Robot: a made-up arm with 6 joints. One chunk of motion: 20 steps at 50 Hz.
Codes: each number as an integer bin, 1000 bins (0 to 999) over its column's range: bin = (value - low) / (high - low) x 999, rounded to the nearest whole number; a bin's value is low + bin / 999 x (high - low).
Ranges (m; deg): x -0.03..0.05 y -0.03..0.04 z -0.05..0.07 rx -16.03..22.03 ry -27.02..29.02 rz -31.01..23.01
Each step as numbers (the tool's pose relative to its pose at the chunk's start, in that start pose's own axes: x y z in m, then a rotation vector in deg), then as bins.
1 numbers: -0.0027 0.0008 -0.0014 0.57 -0.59 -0.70
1 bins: 341 440 405 436 471 561
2 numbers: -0.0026 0.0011 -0.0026 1.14 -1.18 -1.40
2 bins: 342 444 395 451 461 548
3 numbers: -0.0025 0.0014 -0.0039 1.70 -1.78 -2.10
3 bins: 343 448 384 465 450 535
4 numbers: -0.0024 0.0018 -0.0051 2.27 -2.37 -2.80
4 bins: 345 454 374 480 439 522
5 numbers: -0.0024 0.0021 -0.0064 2.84 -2.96 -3.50
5 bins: 345 458 363 495 429 509
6 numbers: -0.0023 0.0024 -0.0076 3.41 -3.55 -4.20
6 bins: 346 462 353 510 418 496
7 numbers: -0.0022 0.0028 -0.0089 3.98 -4.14 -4.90
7 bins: 347 468 342 525 408 483
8 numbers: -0.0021 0.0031 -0.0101 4.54 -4.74 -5.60
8 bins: 348 472 332 540 397 470
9 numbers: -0.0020 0.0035 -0.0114 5.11 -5.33 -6.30
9 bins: 350 478 321 555 387 457
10 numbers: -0.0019 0.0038 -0.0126 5.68 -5.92 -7.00
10 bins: 351 482 311 570 376 444
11 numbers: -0.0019 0.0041 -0.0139 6.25 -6.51 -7.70
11 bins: 351 487 301 585 366 431
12 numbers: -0.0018 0.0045 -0.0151 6.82 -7.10 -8.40
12 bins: 352 492 291 600 355 418
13 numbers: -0.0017 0.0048 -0.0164 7.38 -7.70 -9.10
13 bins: 353 497 280 614 344 405
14 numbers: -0.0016 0.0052 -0.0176 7.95 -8.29 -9.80
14 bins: 355 502 270 629 334 392
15 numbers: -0.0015 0.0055 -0.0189 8.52 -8.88 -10.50
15 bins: 356 507 259 644 323 379
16 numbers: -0.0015 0.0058 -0.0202 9.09 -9.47 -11.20
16 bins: 356 511 248 659 313 366
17 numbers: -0.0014 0.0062 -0.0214 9.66 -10.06 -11.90
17 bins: 357 517 238 674 302 353
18 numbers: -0.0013 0.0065 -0.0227 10.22 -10.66 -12.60
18 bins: 358 521 227 689 292 340
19 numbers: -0.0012 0.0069 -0.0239 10.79 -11.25 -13.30
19 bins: 360 527 217 704 281 328
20 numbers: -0.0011 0.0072 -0.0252 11.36 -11.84 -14.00
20 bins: 361 531 206 719 271 315
